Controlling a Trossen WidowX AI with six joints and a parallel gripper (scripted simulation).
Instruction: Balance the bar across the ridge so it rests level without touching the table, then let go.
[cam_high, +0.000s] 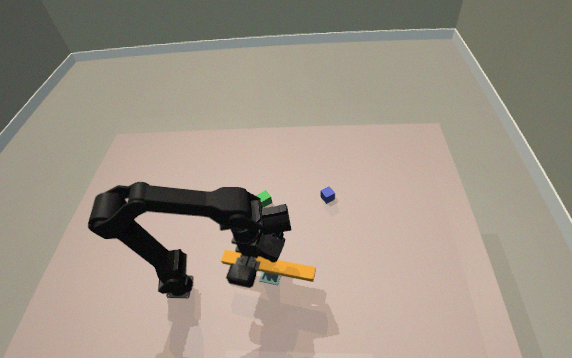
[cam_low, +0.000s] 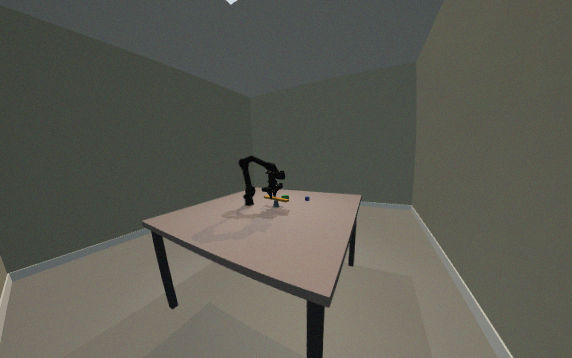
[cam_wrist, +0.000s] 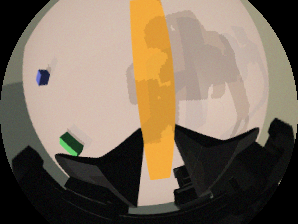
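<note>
Now: the orange bar 30 mm ahead of my gripper tip and 10 mm to the right of it. Round my gripper tip: green block 20 mm behind, 240 mm to the left, 50 mm below; blue cube 190 mm ahead, 260 mm to the left, 50 mm below.
</note>
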